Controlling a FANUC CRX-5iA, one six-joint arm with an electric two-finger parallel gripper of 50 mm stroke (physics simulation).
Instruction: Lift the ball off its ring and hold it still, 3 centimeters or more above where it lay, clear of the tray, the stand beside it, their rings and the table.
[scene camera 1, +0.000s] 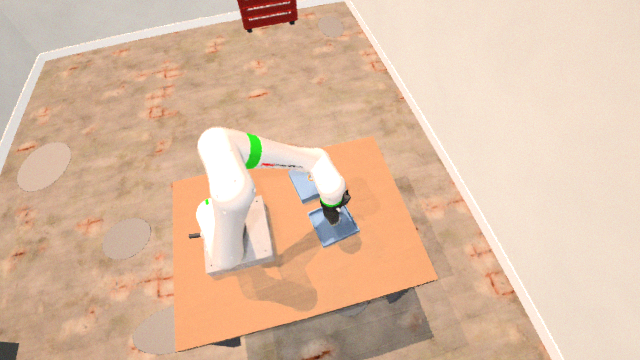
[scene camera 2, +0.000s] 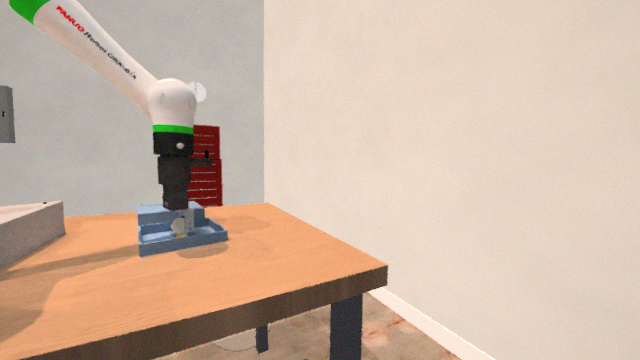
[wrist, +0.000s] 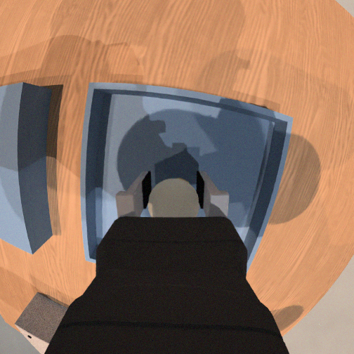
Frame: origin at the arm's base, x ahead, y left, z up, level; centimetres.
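Seen in the pictures: gripper, fingertip midpoint: (scene camera 1: 334, 219) (scene camera 2: 186, 230).
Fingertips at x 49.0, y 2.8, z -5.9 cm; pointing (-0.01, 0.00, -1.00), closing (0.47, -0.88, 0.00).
Observation:
A point is followed by its place in that frame.
The pale cream ball (scene camera 2: 178, 225) {x 47.7, y 0.0, z -3.8 cm} (wrist: 174, 199) is low inside the blue tray (scene camera 1: 331, 237) {x 46.3, y -5.4, z -7.6 cm} (scene camera 2: 172, 245) {x 48.0, y -8.2, z -6.5 cm} (wrist: 86, 175). A bit of its tan ring (scene camera 2: 181, 234) {x 48.0, y 0.5, z -5.9 cm} shows directly beneath it, with no clear gap. My gripper (scene camera 1: 334, 223) {x 49.0, y 2.8, z -5.9 cm} (scene camera 2: 182, 223) {x 49.0, y 2.8, z -5.9 cm} (wrist: 173, 182) points straight down into the tray and is shut on the ball, one finger on each side. In the wrist view the ring is hidden under the ball. In scene camera 1 the gripper mostly hides the ball.
The blue stand (scene camera 1: 301, 188) {x 34.1, y 20.6, z -2.9 cm} (scene camera 2: 150, 216) {x 36.8, y 15.1, z -4.0 cm} (wrist: 35, 170) is beside the tray, with part of its orange ring (scene camera 1: 310, 177) {x 39.2, y 26.6, z -2.9 cm} showing. The robot's base plate (scene camera 1: 261, 235) {x 14.4, y -4.1, z 0.8 cm} (wrist: 42, 315) is on the same wooden table (scene camera 1: 380, 255) {x 67.7, y -16.7, z -7.8 cm} (scene camera 2: 280, 260) {x 70.9, y -21.0, z -7.9 cm}. A red cabinet (scene camera 1: 269, 12) (scene camera 2: 207, 180) stands far behind.

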